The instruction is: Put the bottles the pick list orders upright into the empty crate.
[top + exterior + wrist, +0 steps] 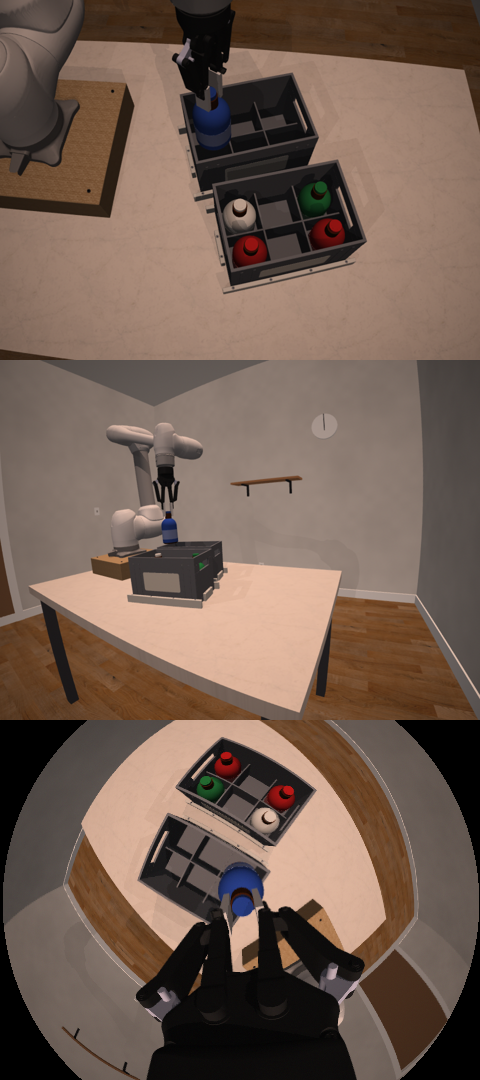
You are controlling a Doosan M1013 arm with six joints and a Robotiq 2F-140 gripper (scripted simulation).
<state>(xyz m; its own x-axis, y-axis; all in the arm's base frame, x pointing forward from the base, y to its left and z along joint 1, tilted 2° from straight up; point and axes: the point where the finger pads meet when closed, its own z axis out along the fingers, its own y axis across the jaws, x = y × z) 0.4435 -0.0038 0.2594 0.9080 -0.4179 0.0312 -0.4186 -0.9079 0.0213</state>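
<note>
My hand is 80 mm above the blue bottle. From my hand the other things lie so: green bottle 240 mm ahead, 70 mm to the right, 260 mm below; pick list 210 mm to the left, 350 mm below; white bottle 80 mm ahead, 130 mm to the right, 260 mm below.
</note>
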